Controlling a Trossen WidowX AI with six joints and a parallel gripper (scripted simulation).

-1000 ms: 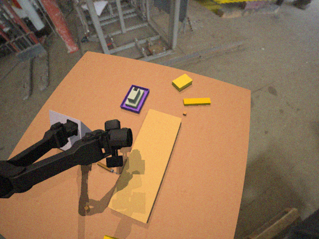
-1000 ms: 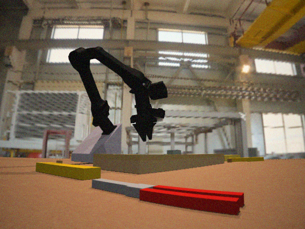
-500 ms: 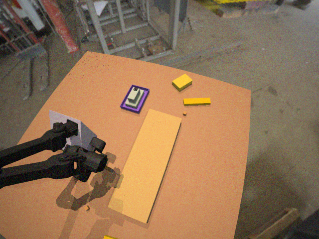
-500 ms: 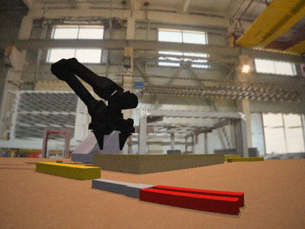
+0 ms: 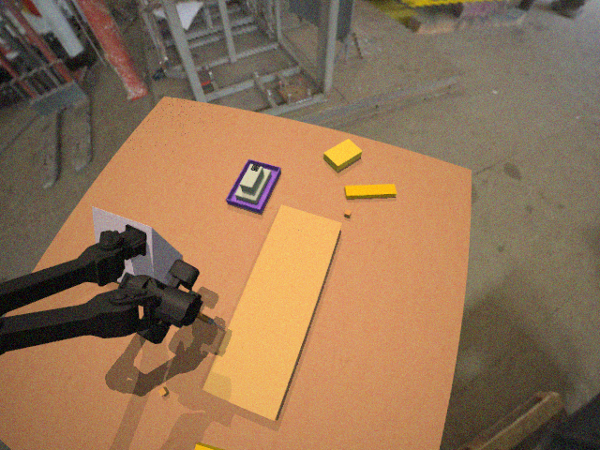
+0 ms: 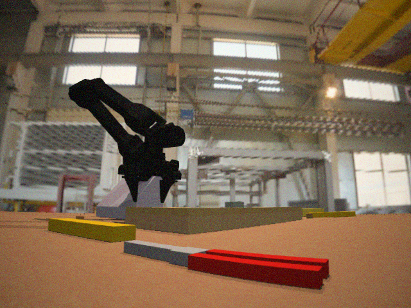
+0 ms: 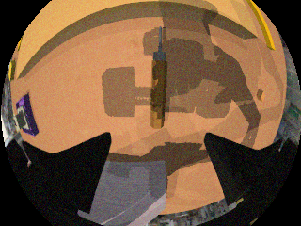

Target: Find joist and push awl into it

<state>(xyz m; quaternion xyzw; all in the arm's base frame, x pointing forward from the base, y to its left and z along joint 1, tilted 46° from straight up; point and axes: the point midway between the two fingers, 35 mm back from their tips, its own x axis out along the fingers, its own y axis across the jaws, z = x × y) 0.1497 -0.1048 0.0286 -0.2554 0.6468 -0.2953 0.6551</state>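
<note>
The awl is 60 mm ahead of my gripper tip and 50 mm below it. The rest, counted from my gripper tip: stud finder 10 mm ahead, 430 mm to the left; yellow block 240 mm ahead, 630 mm to the left, 40 mm below; purple tray 10 mm ahead, 420 mm to the left, 40 mm below.
</note>
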